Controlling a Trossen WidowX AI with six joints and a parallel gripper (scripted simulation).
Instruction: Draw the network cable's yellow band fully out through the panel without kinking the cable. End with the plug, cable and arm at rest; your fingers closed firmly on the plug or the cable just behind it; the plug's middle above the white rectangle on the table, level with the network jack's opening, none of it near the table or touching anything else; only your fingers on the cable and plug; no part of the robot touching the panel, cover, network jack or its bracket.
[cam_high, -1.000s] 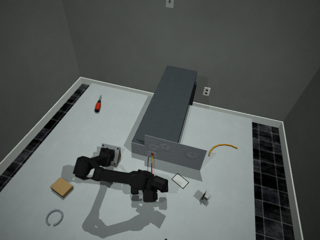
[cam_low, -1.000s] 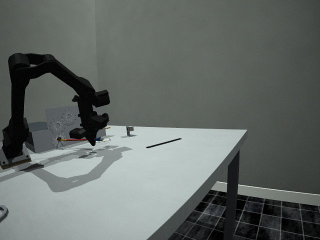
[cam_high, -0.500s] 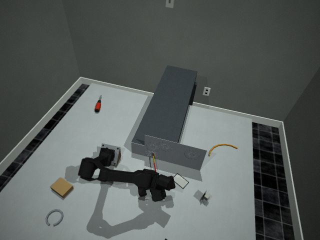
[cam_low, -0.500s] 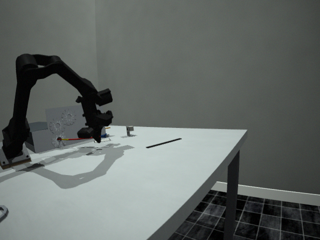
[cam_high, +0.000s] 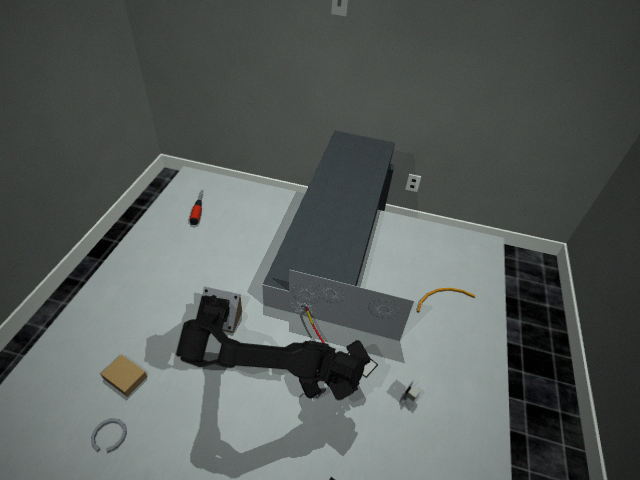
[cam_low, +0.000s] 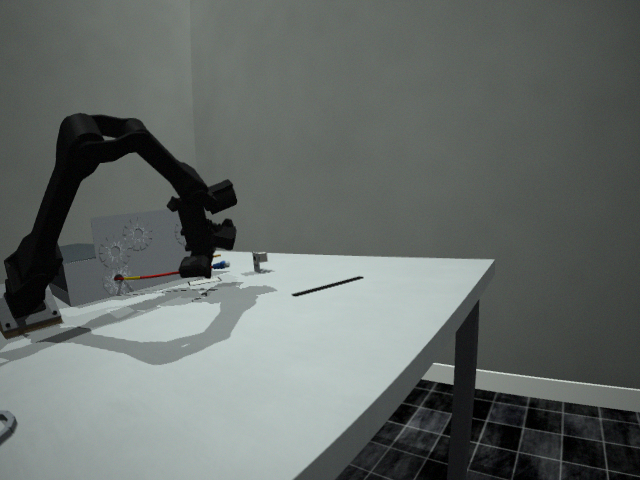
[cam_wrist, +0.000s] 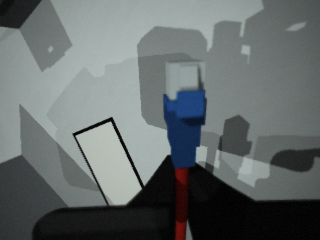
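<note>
The plug lies 2 cm ahead of my hand and 3 cm to the right of it. The rest, counted from my hand: white rectangle 5 cm ahead, 8 cm to the left, 5 cm below; cardboard block 56 cm behind, 9 cm to the right, 4 cm below; black strip 10 cm ahead, 28 cm to the right, 5 cm below.
</note>
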